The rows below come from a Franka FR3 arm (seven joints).
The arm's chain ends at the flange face. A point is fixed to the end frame.
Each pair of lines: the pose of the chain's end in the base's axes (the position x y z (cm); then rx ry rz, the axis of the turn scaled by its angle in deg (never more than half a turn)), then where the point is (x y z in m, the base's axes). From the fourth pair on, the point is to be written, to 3 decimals.
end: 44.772 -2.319 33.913 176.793 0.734 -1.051
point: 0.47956 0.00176 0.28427
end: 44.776 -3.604 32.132 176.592 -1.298 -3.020
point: 0.47898 -0.01201 0.26570
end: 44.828 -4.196 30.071 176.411 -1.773 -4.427
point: 0.47876 -0.01825 0.24454
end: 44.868 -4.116 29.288 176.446 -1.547 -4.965
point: 0.479 -0.017 0.237
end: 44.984 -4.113 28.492 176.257 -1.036 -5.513
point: 0.479 -0.017 0.228
